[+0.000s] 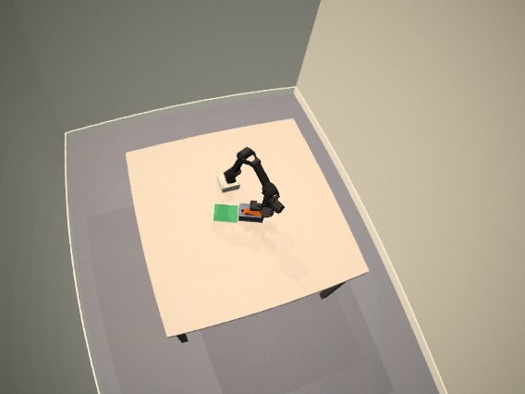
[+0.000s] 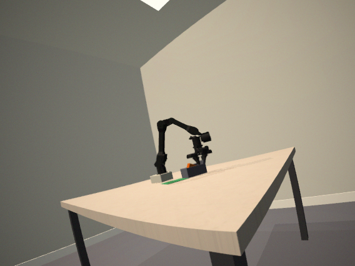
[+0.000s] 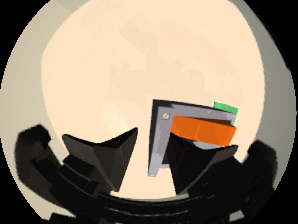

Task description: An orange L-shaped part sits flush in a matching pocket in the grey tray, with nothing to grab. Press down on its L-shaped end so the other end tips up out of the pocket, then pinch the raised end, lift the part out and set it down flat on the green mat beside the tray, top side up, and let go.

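Now: gripper tip 20 mm past the orange L-shaped part and 50 mm to the left of it. The rest, counted from my gripper tip: green mat: 100 mm behind, 210 mm to the right, 60 mm below.
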